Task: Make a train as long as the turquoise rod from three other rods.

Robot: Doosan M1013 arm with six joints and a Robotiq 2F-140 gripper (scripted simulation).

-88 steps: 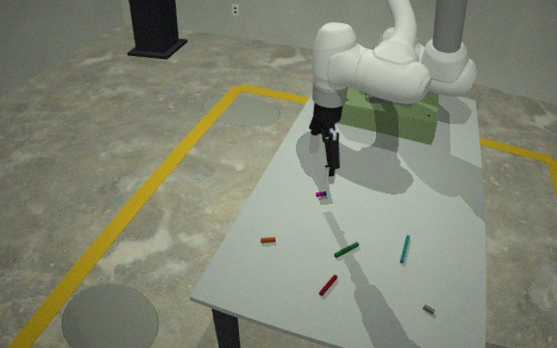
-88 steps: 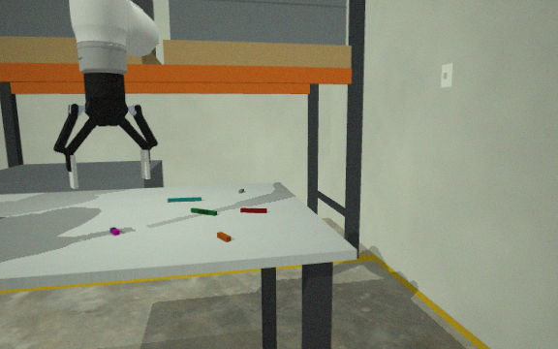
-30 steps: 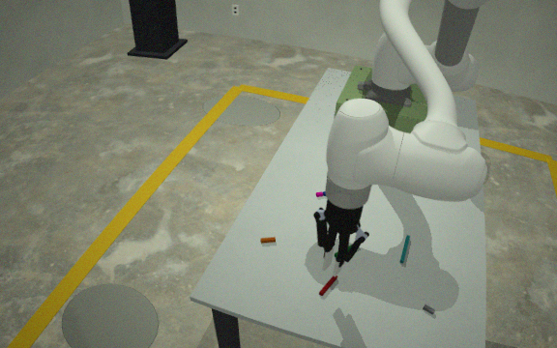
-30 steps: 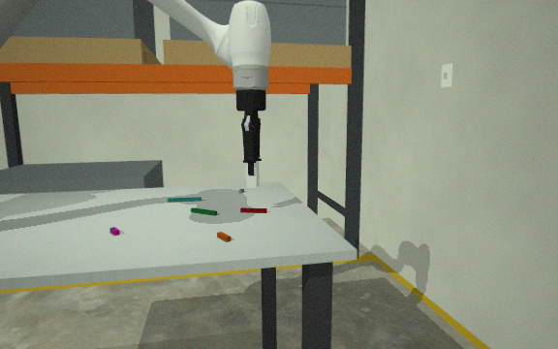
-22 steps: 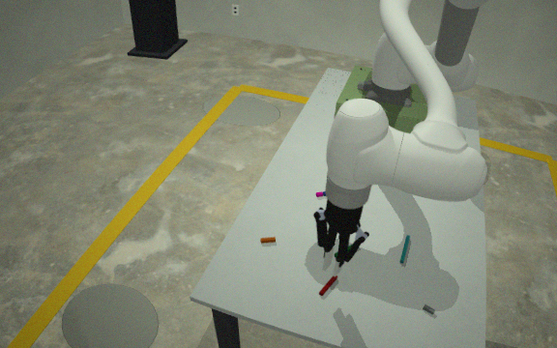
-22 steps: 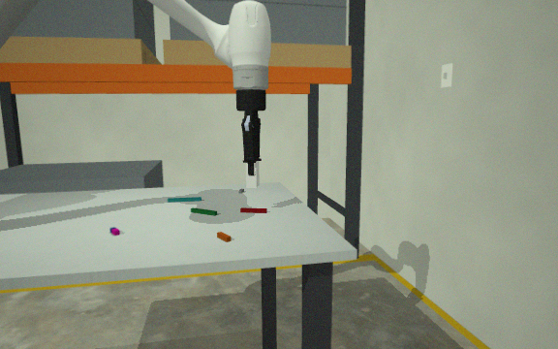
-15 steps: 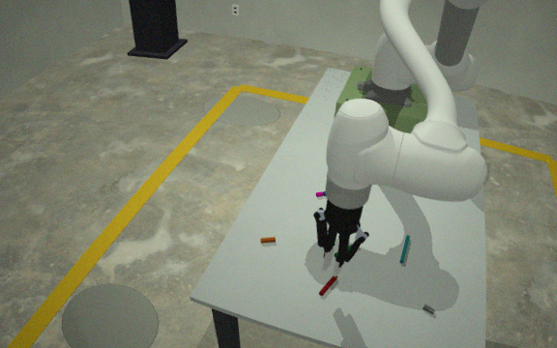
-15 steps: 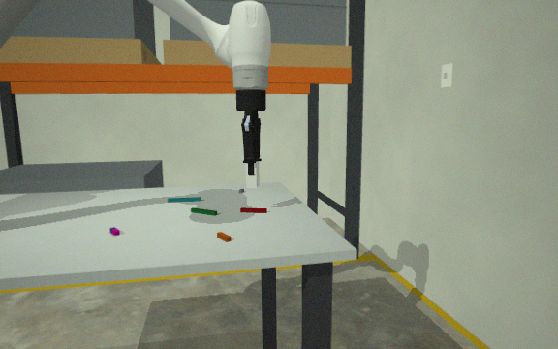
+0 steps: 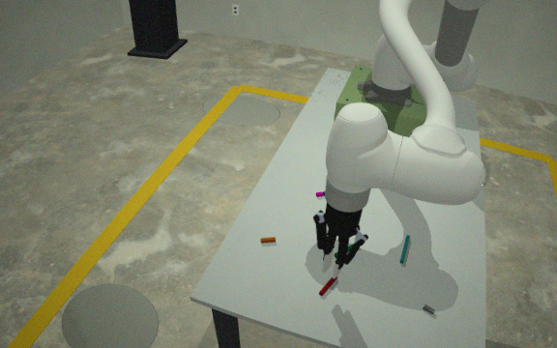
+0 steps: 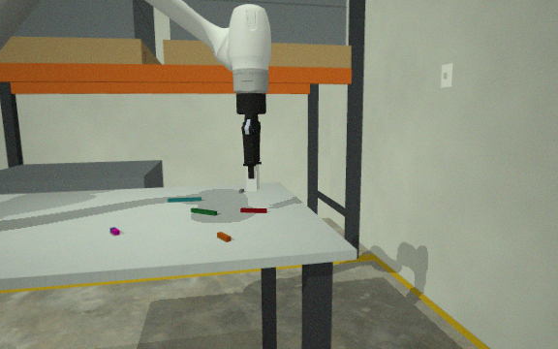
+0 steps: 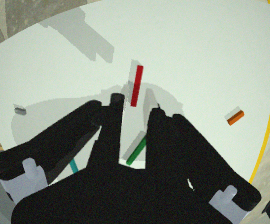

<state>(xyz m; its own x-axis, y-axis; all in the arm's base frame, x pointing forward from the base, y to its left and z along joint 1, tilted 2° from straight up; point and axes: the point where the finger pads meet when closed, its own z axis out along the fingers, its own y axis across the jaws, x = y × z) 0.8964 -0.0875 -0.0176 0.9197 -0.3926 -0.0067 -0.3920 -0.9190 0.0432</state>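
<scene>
Now: hand 90 mm above the red rod. The rest, counted from my hand: orange rod (100 mm behind, 190 mm to the right, 90 mm below); green rod (130 mm behind, 30 mm to the left, 90 mm below); turquoise rod (170 mm behind, 190 mm to the left, 90 mm below).
</scene>
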